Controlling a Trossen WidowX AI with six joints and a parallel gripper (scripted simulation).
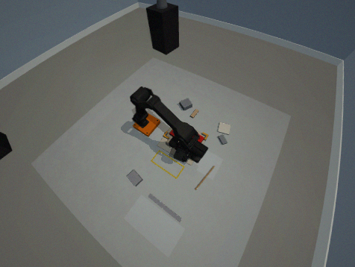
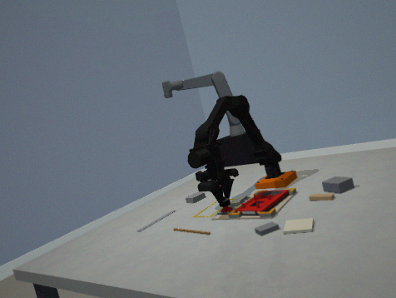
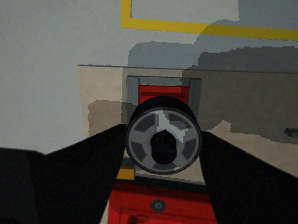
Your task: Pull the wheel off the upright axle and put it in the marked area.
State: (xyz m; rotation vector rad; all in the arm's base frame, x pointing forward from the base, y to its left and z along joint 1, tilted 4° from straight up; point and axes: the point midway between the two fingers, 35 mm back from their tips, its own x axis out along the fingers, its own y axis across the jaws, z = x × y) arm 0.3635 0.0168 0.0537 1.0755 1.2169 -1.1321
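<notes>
Right now my gripper tip is right at the black wheel. From my gripper tip the other things lie so: grey bar (29 cm to the right, 10 cm ahead, 4 cm below); then wooden block (29 cm to the left, 15 cm behind, 3 cm below); then wooden rod (17 cm ahead, 4 cm below, 2 cm to the right).
</notes>
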